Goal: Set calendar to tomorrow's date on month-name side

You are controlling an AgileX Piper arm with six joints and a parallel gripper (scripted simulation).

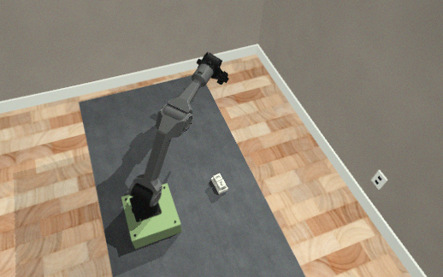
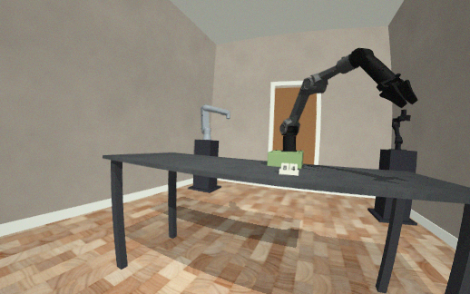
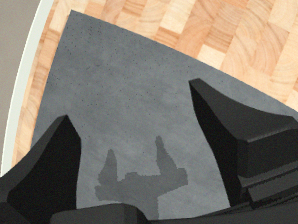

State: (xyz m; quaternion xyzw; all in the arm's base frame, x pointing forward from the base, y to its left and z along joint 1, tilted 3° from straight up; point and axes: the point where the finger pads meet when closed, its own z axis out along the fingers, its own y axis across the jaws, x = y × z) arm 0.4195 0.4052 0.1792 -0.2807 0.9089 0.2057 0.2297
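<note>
Right now the white digit cube is 120 mm behind my hand, 390 mm to the right of it and 240 mm below it. Round my hand: calendar tray 130 mm behind, 370 mm to the right, 250 mm below.
</note>
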